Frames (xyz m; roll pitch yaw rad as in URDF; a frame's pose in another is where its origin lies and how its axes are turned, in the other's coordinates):
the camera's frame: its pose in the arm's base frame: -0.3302 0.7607 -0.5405 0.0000 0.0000 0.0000
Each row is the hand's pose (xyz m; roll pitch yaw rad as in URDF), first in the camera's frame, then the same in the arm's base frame.
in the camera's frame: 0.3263 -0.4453 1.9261 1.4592 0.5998 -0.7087
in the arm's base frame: -0.0039 0.3154 1.3856 1.4592 0.5998 -0.7087
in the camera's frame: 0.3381 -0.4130 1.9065 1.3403 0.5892 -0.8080
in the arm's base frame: 0.0079 0.3477 1.3660 1.3403 0.5892 -0.8080
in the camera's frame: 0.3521 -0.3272 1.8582 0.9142 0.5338 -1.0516
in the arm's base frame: 0.0219 0.4335 1.3177 0.9142 0.5338 -1.0516
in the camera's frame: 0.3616 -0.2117 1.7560 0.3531 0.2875 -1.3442
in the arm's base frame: 0.0314 0.5490 1.2155 0.3531 0.2875 -1.3442
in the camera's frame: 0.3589 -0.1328 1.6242 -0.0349 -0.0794 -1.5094
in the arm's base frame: 0.0287 0.6279 1.0837 -0.0349 -0.0794 -1.5094
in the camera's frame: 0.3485 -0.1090 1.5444 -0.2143 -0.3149 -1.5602
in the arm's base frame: 0.0183 0.6517 1.0039 -0.2143 -0.3149 -1.5602
